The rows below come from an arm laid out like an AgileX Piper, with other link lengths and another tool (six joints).
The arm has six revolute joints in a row. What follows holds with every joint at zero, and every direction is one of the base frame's. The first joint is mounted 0.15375 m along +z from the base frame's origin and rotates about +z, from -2.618 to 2.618 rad. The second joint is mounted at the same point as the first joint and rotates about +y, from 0 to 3.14 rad. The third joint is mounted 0.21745 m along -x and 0.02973 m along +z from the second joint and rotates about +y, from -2.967 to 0 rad. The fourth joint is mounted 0.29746 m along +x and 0.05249 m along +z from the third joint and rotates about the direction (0.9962, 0, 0.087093), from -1.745 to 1.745 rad. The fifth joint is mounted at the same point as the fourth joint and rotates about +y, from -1.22 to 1.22 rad. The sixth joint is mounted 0.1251 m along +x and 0.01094 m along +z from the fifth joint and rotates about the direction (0.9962, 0, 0.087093), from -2.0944 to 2.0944 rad. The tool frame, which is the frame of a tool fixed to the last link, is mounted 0.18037 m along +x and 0.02 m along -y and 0.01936 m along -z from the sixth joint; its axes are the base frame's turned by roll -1.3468, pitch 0.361 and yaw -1.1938 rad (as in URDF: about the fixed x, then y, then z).
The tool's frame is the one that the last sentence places.
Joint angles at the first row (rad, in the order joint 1, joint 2, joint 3, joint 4, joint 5, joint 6):
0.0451, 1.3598, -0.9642, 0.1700, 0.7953, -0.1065
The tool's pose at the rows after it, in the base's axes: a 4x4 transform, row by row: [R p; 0 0 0 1], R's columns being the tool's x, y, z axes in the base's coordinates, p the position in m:
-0.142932 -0.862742 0.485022 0.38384; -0.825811 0.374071 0.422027 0.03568; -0.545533 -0.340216 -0.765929 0.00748; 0 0 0 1
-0.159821 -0.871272 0.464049 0.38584; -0.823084 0.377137 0.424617 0.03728; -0.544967 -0.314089 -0.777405 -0.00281; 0 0 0 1
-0.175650 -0.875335 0.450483 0.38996; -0.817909 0.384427 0.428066 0.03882; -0.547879 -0.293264 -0.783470 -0.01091; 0 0 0 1
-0.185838 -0.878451 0.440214 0.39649; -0.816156 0.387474 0.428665 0.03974; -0.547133 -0.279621 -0.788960 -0.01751; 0 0 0 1
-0.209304 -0.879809 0.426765 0.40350; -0.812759 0.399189 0.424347 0.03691; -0.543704 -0.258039 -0.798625 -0.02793; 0 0 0 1
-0.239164 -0.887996 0.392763 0.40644; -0.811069 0.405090 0.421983 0.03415; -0.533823 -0.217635 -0.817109 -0.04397; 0 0 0 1
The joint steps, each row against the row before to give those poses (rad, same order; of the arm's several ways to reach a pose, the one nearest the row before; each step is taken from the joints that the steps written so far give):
0.0000, 0.0544, -0.0214, 0.0043, 0.0023, -0.0008
0.0000, 0.0560, -0.0295, 0.0060, 0.0015, 0.0001
-0.0023, 0.0534, -0.0333, 0.0093, 0.0000, -0.0001
0.0000, 0.0553, -0.0411, 0.0024, 0.0000, 0.0020
-0.0088, 0.0722, -0.0518, 0.0007, 0.0028, 0.0046
-0.0086, 0.0905, -0.0624, 0.0000, 0.0175, 0.0011

